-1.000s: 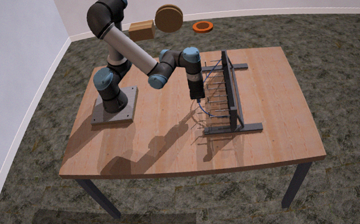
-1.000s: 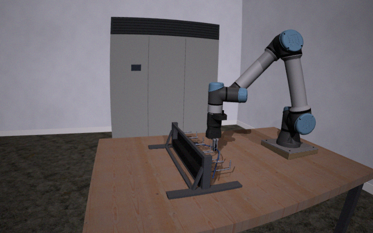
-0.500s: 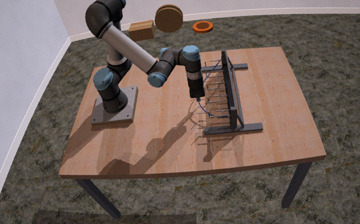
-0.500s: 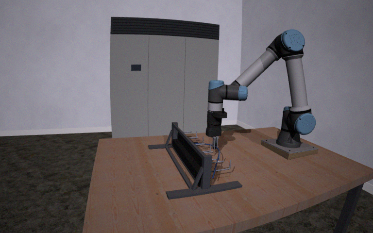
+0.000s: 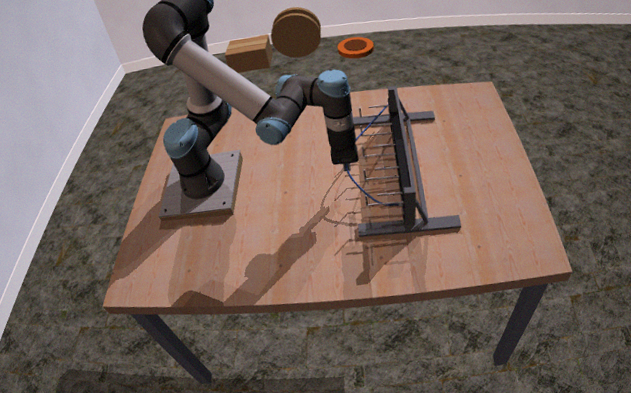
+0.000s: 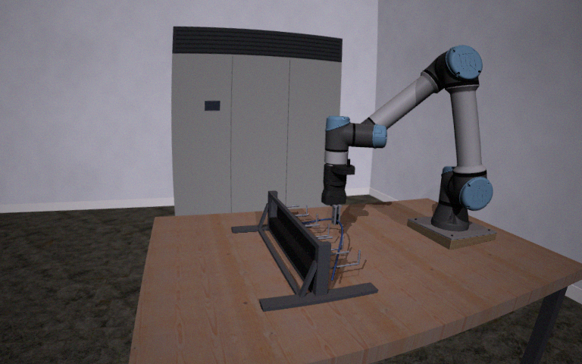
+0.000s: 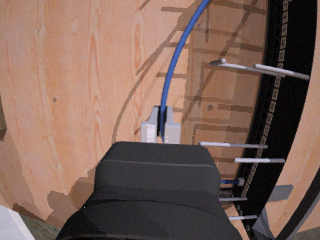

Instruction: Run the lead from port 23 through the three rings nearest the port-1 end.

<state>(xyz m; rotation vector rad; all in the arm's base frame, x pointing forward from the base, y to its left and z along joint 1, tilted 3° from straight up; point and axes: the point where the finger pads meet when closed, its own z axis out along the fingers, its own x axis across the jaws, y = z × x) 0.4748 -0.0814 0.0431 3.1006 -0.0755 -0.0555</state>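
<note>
The dark rack is 170 mm ahead of my hand, 50 mm to the left of it and 20 mm below it.
</note>
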